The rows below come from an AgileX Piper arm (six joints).
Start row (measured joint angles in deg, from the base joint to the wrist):
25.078, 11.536, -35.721, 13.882, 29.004, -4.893
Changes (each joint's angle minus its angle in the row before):
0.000, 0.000, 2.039, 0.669, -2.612, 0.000
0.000, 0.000, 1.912, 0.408, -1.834, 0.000
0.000, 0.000, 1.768, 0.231, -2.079, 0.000
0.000, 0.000, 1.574, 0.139, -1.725, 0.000
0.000, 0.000, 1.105, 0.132, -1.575, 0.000
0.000, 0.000, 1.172, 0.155, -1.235, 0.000
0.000, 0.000, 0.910, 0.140, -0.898, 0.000
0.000, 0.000, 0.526, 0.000, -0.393, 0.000
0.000, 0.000, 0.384, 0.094, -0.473, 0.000
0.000, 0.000, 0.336, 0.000, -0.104, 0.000
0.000, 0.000, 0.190, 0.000, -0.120, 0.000
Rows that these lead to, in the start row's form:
25.078, 11.536, -33.682, 14.551, 26.392, -4.893
25.078, 11.536, -31.770, 14.959, 24.558, -4.893
25.078, 11.536, -30.002, 15.190, 22.479, -4.893
25.078, 11.536, -28.428, 15.329, 20.754, -4.893
25.078, 11.536, -27.323, 15.461, 19.179, -4.893
25.078, 11.536, -26.151, 15.616, 17.944, -4.893
25.078, 11.536, -25.241, 15.756, 17.046, -4.893
25.078, 11.536, -24.715, 15.756, 16.653, -4.893
25.078, 11.536, -24.331, 15.850, 16.180, -4.893
25.078, 11.536, -23.995, 15.850, 16.076, -4.893
25.078, 11.536, -23.805, 15.850, 15.956, -4.893

